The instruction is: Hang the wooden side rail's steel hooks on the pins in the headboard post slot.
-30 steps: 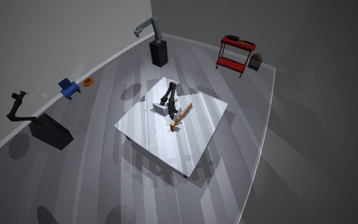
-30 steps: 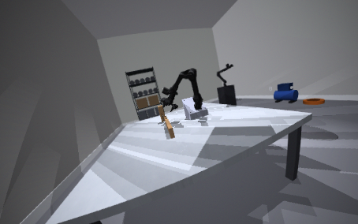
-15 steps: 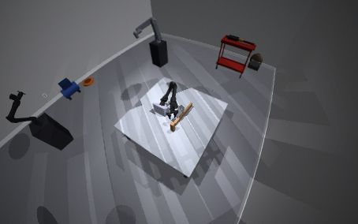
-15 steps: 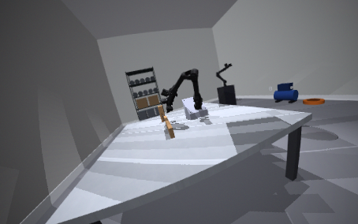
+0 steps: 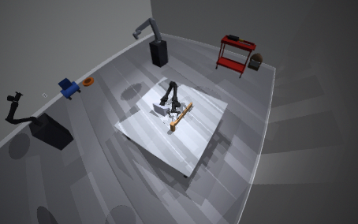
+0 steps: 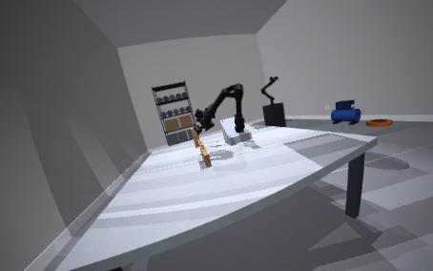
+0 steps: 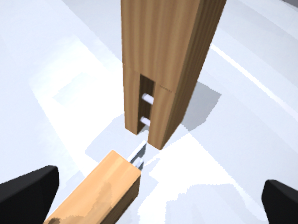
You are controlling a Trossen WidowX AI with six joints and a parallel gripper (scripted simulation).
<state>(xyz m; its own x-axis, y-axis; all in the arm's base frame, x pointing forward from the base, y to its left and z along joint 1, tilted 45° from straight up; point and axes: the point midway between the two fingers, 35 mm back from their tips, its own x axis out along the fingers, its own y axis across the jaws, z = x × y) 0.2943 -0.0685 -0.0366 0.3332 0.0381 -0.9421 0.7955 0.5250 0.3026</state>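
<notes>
My gripper tip is now 6 cm short of the wooden headboard post, 9 cm to the left of it and 5 cm above it.
</notes>
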